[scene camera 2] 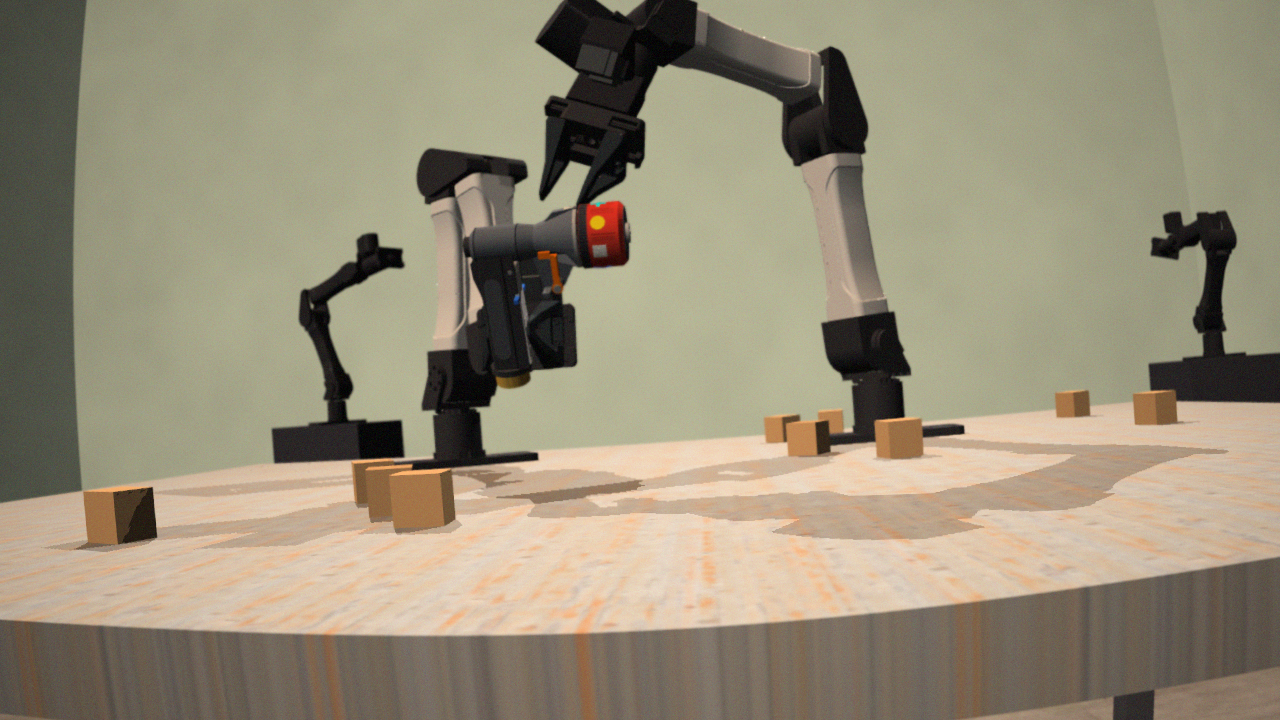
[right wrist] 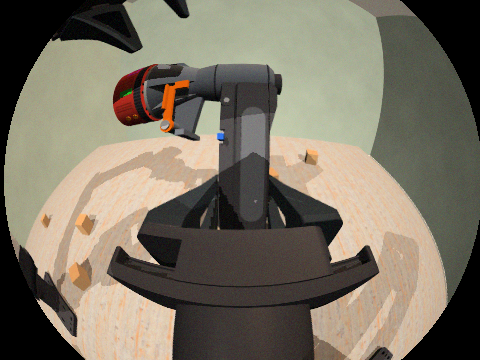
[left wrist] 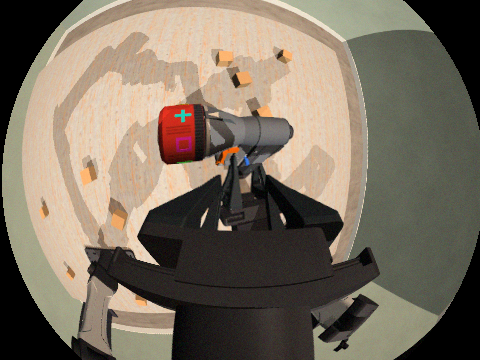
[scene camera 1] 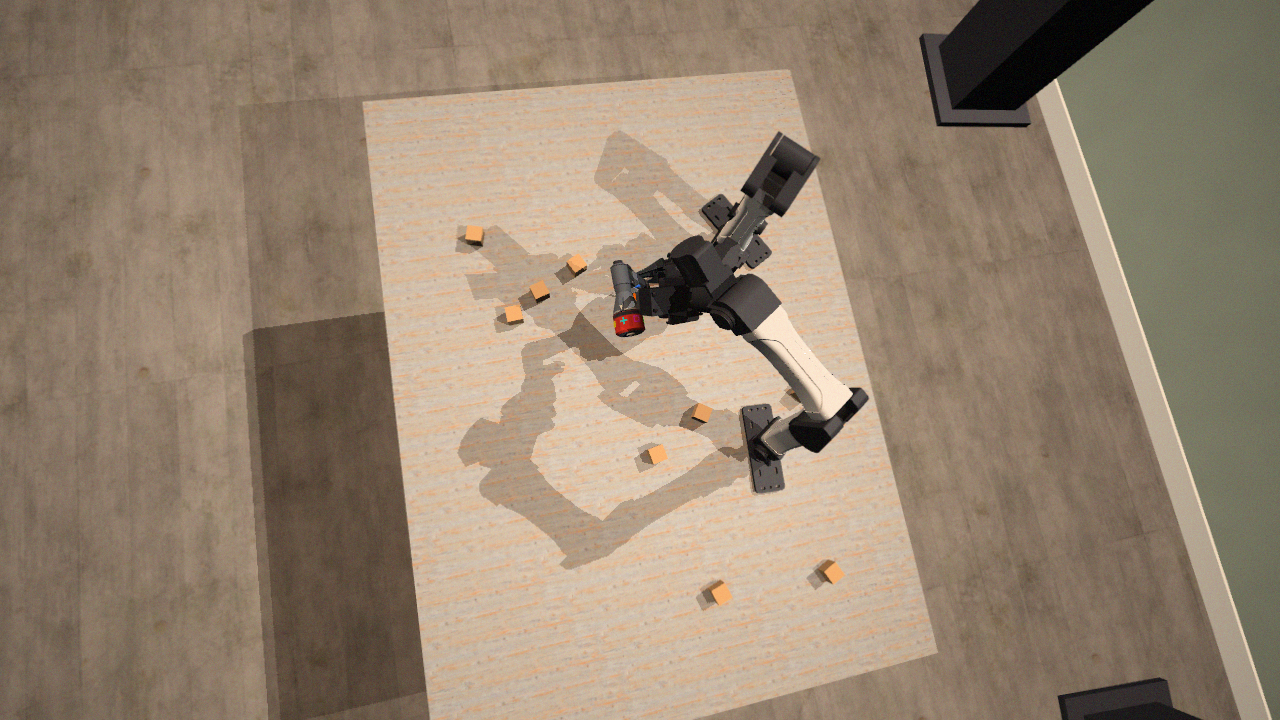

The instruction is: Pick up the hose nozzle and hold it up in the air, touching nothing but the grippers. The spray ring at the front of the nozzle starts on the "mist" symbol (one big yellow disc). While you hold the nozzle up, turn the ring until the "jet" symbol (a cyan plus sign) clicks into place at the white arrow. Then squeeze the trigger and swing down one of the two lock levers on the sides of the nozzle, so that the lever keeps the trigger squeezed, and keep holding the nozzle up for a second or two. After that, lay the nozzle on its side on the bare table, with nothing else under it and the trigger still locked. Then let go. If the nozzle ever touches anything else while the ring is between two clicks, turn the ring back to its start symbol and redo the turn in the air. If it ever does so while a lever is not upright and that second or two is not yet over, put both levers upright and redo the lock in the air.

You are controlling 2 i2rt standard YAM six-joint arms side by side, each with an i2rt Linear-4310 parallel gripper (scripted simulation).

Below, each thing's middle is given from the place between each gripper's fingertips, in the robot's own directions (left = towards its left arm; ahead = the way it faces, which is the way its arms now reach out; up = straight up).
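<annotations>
Red spray ring [scene camera 2: 602, 241] 5 cm to the left of my left hand [scene camera 2: 559, 202], 4 cm ahead of it and 5 cm below it. My right hand [scene camera 2: 508, 330] is 3 cm short of the red spray ring, 10 cm to the right of it and 8 cm below it. By its middle, the red spray ring is nearer to my left hand than to my right hand.
</annotations>
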